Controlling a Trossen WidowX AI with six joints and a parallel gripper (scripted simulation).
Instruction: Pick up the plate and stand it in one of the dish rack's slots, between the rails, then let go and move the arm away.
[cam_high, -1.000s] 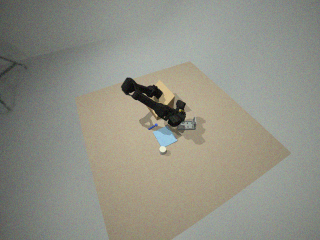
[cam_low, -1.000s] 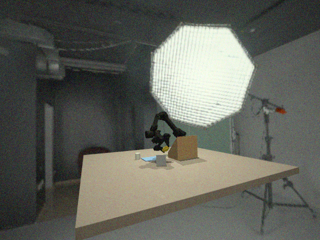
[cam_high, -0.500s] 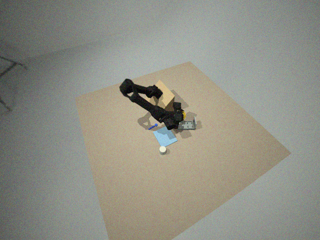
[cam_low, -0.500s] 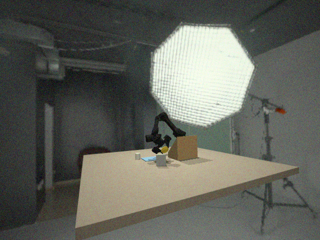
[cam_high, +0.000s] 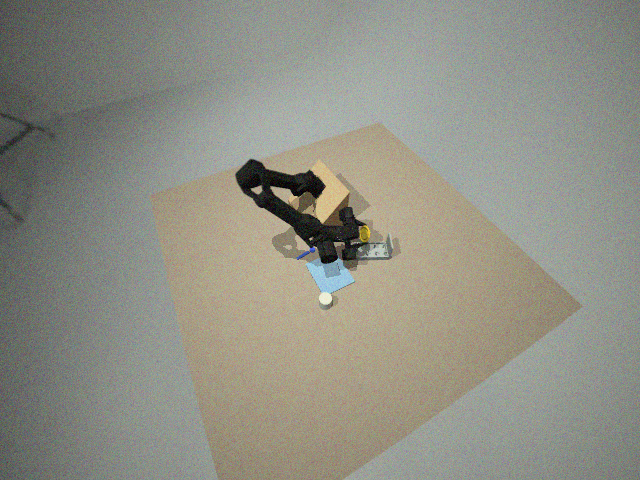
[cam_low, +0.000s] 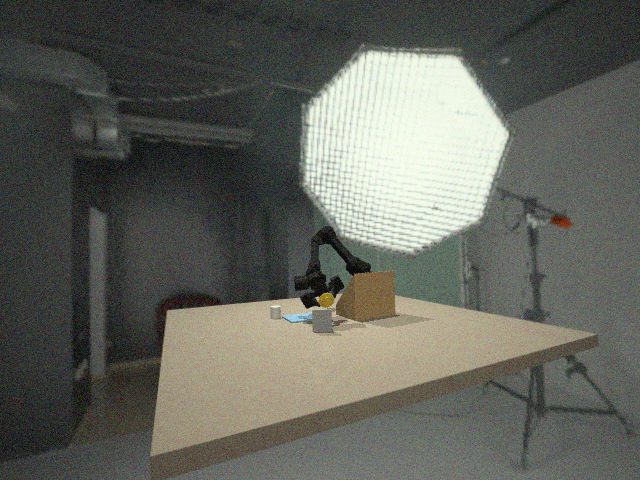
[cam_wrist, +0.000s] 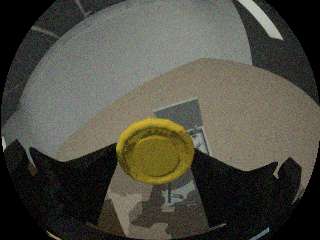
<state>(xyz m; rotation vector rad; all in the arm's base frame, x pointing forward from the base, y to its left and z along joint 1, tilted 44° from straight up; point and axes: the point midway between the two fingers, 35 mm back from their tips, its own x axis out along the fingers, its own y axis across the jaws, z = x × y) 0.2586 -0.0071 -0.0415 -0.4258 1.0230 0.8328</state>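
My gripper tip is now 70 mm above the grey dish rack, 30 mm short of it and 10 mm to the right of it. Round my gripper tip: light blue mat 180 mm to the right, 90 mm below, 20 mm ahead; blue spoon 200 mm to the right, 100 mm behind, 90 mm below; plate 10 mm to the right.
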